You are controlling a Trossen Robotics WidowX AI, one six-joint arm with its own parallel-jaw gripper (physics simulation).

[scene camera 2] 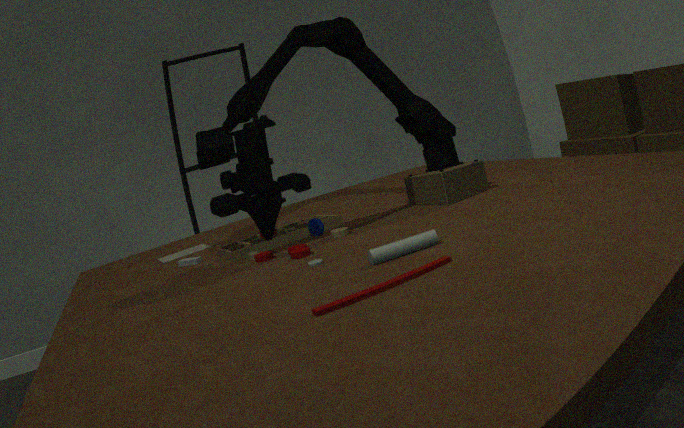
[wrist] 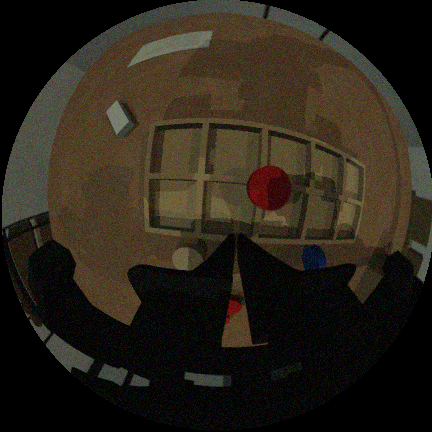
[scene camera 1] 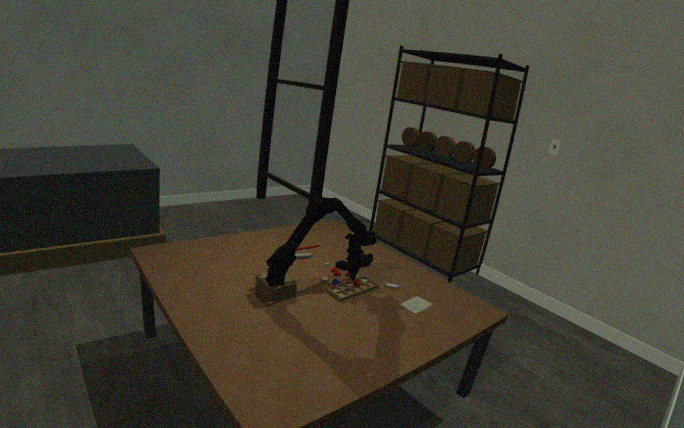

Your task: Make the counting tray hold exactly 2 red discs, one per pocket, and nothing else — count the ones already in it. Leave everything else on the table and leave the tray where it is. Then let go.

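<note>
The wooden tray (scene camera 1: 360, 293) (wrist: 146, 200) has two rows of pockets. One red disc (scene camera 1: 356, 283) (wrist: 269, 188) lies over the dividers where pockets meet, not down in one pocket. My gripper (scene camera 1: 353, 278) (scene camera 2: 269, 237) (wrist: 234, 238) is shut with its tips together, low at the tray's edge beside that disc; no disc shows between the tips. Loose red discs (scene camera 1: 335, 271) (scene camera 2: 299, 251) lie on the table behind the tray, with another red disc (scene camera 2: 263, 256) near them. They are mostly hidden by the fingers in the wrist view.
A blue disc (scene camera 1: 334, 282) (scene camera 2: 315, 227) (wrist: 314, 257) stands on edge by the tray. Cream discs (scene camera 2: 339, 231) (wrist: 187, 258) lie near it. Around are a white block (scene camera 1: 391, 285) (wrist: 118, 118), white card (scene camera 1: 416, 304), white cylinder (scene camera 2: 403, 246), red stick (scene camera 2: 381, 286) and small white piece (scene camera 2: 315, 261).
</note>
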